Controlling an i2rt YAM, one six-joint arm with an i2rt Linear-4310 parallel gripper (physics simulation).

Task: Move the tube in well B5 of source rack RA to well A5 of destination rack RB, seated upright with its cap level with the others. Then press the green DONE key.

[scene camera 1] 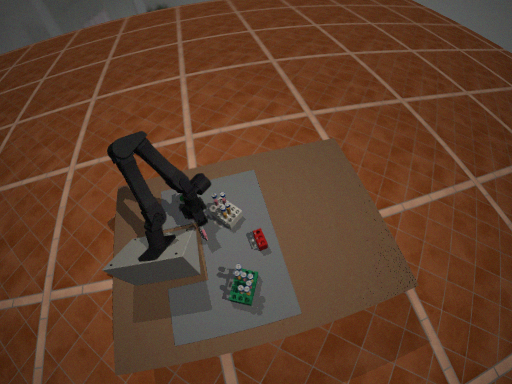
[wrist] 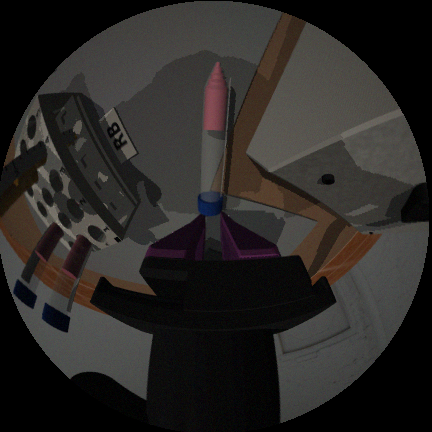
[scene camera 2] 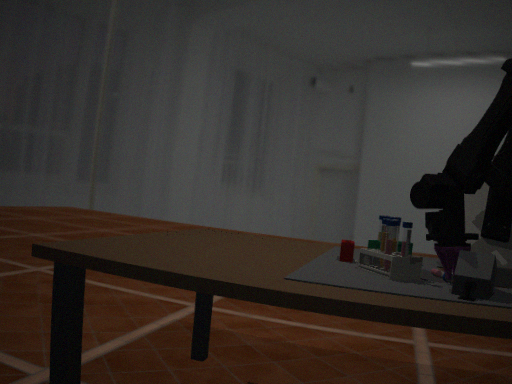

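Pixels of known places: gripper, fingertip midpoint: (wrist: 212, 217) (scene camera 2: 452, 279); arm's base at its link origin: (scene camera 1: 158, 248) (scene camera 2: 498, 211).
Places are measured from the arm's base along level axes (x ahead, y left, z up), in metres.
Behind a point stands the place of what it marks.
Observation:
A loose tube (scene camera 1: 204, 233) {y 0.113, x 0.140, z -0.155 m} (scene camera 2: 438, 272) {y 0.149, x 0.130, z -0.157 m} (wrist: 215, 112) {y 0.121, x 0.135, z -0.153 m} with pink contents and a blue cap lies tilted to the mat, near the arm's base. My gripper (scene camera 2: 448, 278) {y 0.201, x 0.096, z -0.161 m} (wrist: 212, 217) {y 0.201, x 0.096, z -0.161 m} has purple fingers closed to a narrow gap, right at the cap end; nothing is seen between them. In scene camera 1 the fingertips are hidden by the gripper body. White rack RB (scene camera 1: 232, 223) {y 0.142, x 0.268, z -0.140 m} (scene camera 2: 406, 270) {y 0.246, x 0.194, z -0.150 m} (wrist: 95, 187) {y 0.207, x 0.210, z -0.157 m} stands beside the tube and holds several blue-capped tubes. Green rack RA (scene camera 1: 254, 280) holds several tubes; its well labels are unreadable. The DONE key cannot be made out surely.
A red block (scene camera 1: 260, 239) {y 0.045, x 0.382, z -0.120 m} (scene camera 2: 347, 251) {y 0.092, x 0.371, z -0.143 m} with holes stands on the grey mat (scene camera 1: 275, 295) {y -0.180, x 0.415, z -0.170 m} between the racks. The arm's pale base box (scene camera 1: 160, 272) {y -0.079, x -0.007, z -0.048 m} stands close to the loose tube. A small green item (scene camera 1: 183, 198) shows partly behind the wrist. The brown table (scene camera 1: 325, 200) {y 0.224, x 0.721, z -0.173 m} extends beyond the mat.

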